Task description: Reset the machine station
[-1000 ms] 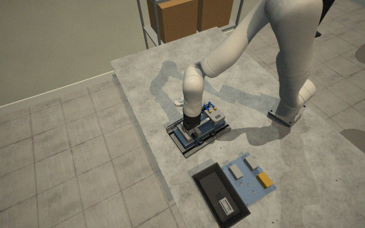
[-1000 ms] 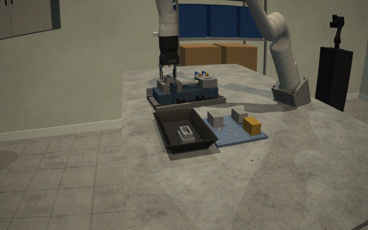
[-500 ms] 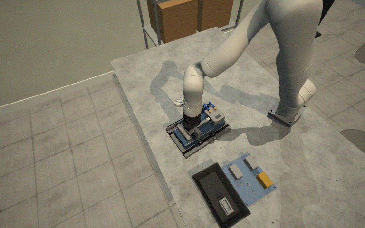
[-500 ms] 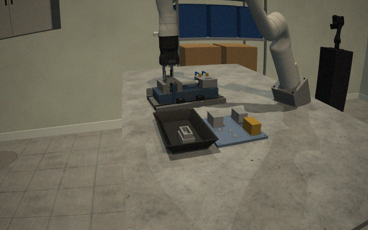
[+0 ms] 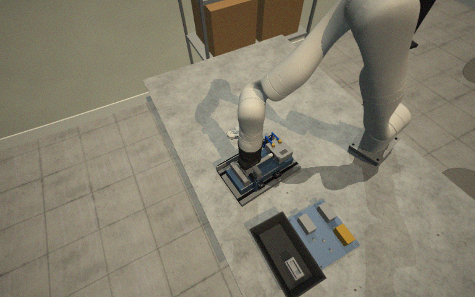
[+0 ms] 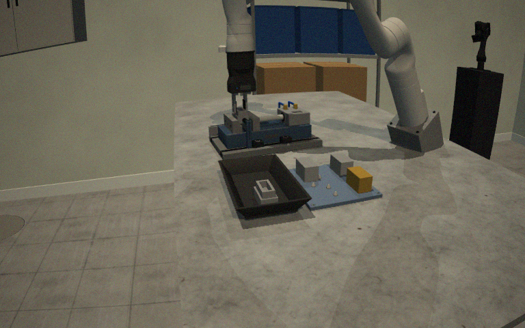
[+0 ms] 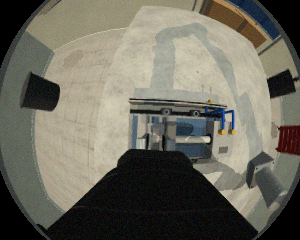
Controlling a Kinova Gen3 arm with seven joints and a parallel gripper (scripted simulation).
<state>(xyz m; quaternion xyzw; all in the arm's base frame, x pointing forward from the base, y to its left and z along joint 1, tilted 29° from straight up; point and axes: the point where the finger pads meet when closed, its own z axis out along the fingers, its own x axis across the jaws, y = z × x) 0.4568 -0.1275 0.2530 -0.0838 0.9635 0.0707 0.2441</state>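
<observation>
The fixed jaw lies 3 cm ahead of my hand, 1 cm to the left of it and 5 cm below it. Round my hand: gray blank (13 cm behind, 26 cm to the left, 10 cm below); vise (7 cm behind, 1 cm to the right, 8 cm below); infeed plate (18 cm behind, 30 cm to the left, 12 cm below).
</observation>
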